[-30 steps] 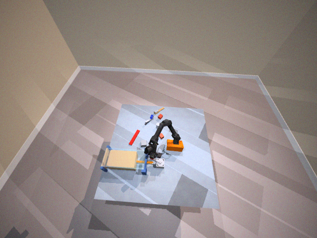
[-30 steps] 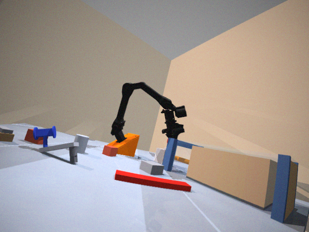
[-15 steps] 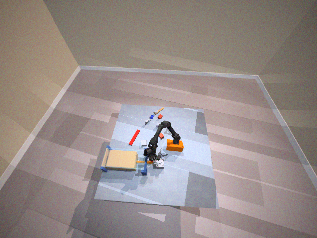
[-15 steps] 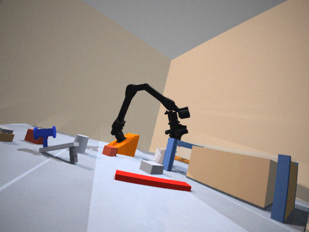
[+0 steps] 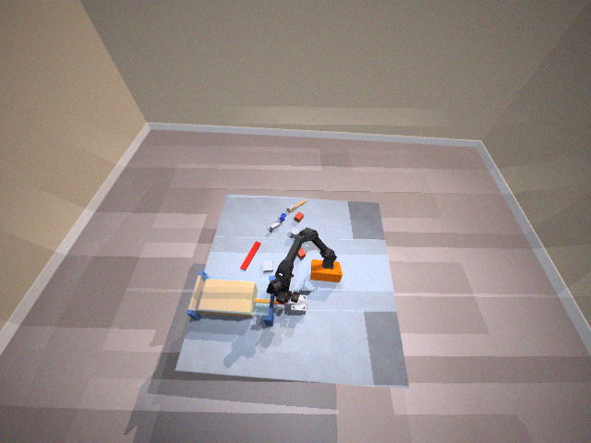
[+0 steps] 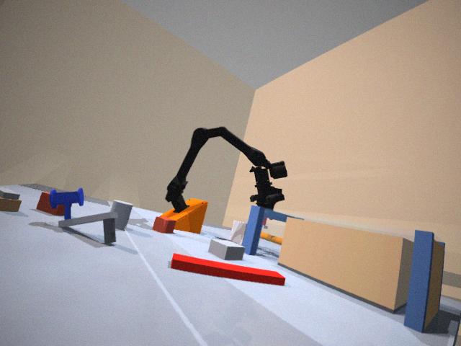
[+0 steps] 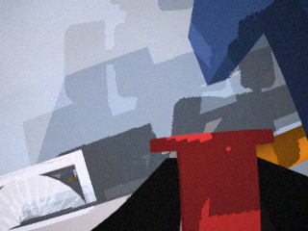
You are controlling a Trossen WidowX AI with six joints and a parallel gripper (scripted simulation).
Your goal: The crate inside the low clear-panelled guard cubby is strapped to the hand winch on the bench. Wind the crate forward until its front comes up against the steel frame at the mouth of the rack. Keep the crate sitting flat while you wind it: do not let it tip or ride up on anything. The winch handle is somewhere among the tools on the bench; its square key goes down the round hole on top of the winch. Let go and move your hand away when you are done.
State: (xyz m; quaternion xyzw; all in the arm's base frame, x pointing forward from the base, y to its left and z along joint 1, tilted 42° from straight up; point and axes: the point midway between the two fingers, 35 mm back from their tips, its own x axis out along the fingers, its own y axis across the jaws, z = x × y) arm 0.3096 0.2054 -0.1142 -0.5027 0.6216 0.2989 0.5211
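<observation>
Right now the red-knobbed winch handle is 4 cm behind my gripper tip, 1 cm to the right of it and 3 cm below it. From my gripper tip the other things lie so: red knob (1 cm behind, 2 cm to the right); then blue frame (5 cm ahead, 2 cm to the right, 3 cm below); then winch (12 cm behind, 2 cm to the right, 10 cm below).
</observation>
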